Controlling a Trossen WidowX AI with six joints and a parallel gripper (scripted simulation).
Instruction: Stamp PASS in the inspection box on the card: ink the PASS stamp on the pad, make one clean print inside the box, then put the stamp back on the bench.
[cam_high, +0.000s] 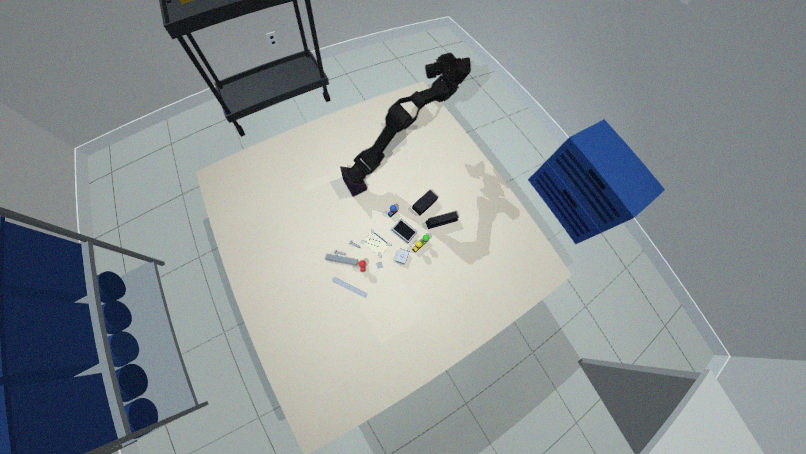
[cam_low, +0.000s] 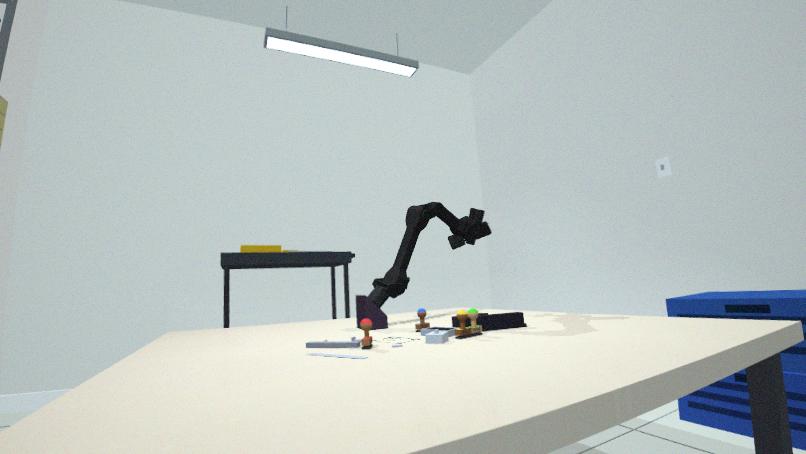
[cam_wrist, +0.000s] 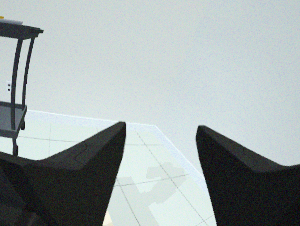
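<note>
Right now the yellow-knobbed stamp is 62 cm ahead of my gripper tip, 46 cm to the right of it and 32 cm below it. From my gripper tip the other things lie so: blue-knobbed stamp 44 cm ahead, 48 cm to the right, 32 cm below; ink pad 54 cm ahead, 48 cm to the right, 33 cm below; white card 53 cm ahead, 60 cm to the right, 34 cm below.
</note>
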